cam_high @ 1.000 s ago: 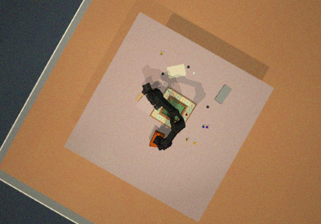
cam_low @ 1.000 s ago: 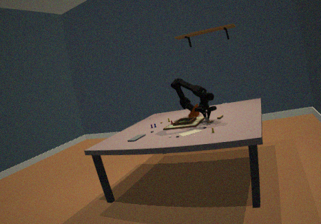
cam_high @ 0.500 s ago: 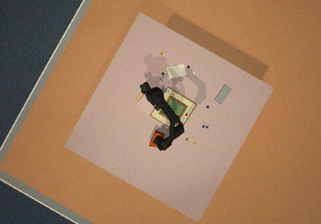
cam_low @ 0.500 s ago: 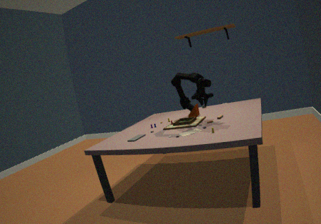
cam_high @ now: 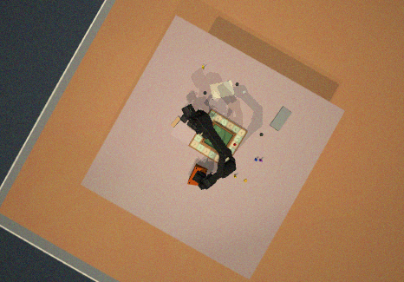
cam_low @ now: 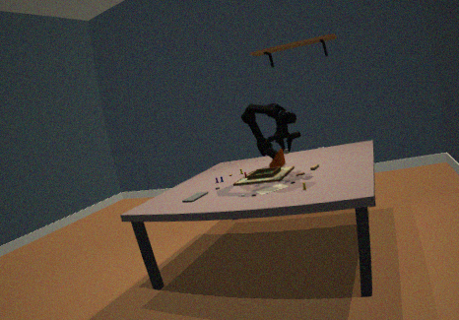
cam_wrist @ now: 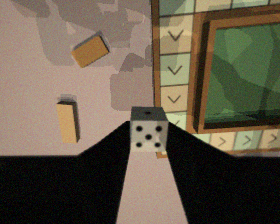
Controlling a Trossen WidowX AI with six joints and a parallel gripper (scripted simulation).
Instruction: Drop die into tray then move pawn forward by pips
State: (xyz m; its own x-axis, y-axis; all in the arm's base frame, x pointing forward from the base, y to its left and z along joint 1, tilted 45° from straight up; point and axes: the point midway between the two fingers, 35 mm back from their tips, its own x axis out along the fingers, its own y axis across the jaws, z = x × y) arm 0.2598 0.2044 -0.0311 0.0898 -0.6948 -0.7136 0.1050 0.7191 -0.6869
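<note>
The green dice tray is 16 cm to the right of my gripper tip and 12 cm below it. From my gripper tip the other things lie so: grey die (right at my gripper tip); then cream card (29 cm ahead, 2 cm to the right, 13 cm below); then grey flat block (32 cm ahead, 45 cm to the right, 12 cm below).
</note>
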